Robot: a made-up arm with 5 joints.
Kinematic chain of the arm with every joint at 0, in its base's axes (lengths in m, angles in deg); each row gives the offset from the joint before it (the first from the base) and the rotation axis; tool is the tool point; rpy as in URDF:
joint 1: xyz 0.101 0 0.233 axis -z
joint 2: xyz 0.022 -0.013 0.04 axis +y
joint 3: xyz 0.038 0 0.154 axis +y
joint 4: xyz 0.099 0 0.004 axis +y
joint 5: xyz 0.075 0.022 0 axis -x
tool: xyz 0 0 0 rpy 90 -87.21 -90
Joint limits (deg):
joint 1: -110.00..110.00
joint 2: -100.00..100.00
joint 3: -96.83..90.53
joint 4: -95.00..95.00
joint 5: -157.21..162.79
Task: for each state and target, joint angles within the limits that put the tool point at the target. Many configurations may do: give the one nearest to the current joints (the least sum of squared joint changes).
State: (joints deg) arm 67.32 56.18 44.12 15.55 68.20
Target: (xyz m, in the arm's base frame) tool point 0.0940 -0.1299 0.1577
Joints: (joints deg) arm 97.05 57.12 42.13 14.51 68.20
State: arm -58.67 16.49 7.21 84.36 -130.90
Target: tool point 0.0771 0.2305 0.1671
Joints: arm -93.69 62.81 -16.25 55.57 -130.90
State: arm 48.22 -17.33 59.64 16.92 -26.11
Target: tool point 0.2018 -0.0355 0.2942
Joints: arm 24.23 -20.44 65.95 20.54 -26.11
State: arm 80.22 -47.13 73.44 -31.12 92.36
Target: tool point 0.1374 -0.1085 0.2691
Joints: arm 75.96 -3.36 82.01 -20.67 92.36
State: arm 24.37 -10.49 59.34 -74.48 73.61
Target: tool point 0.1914 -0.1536 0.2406
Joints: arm 62.42 30.34 69.15 -59.90 73.61
